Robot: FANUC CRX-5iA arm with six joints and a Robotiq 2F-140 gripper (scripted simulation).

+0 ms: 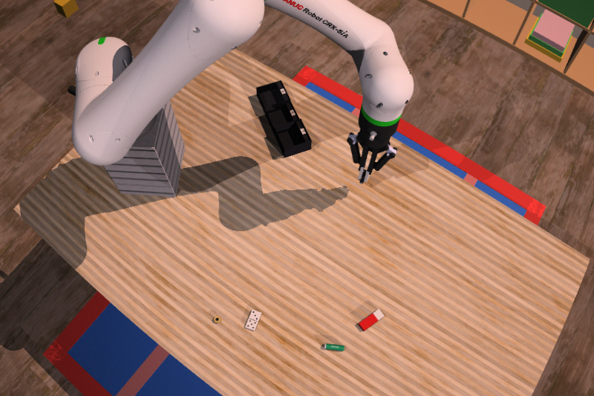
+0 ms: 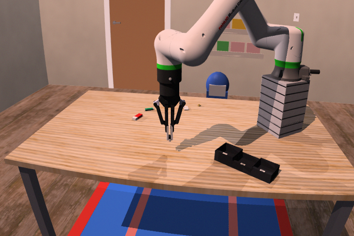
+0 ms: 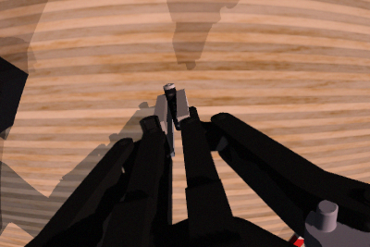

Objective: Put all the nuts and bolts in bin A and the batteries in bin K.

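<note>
Now: the three joined black bins 310 mm behind my hand, 100 mm to the left of it and 80 mm below it. From my hand the other things lie so: dark battery (30 mm below); green battery (130 mm ahead, 440 mm to the right, 90 mm below); red-and-white block (190 mm ahead, 330 mm to the right, 90 mm below).
</note>
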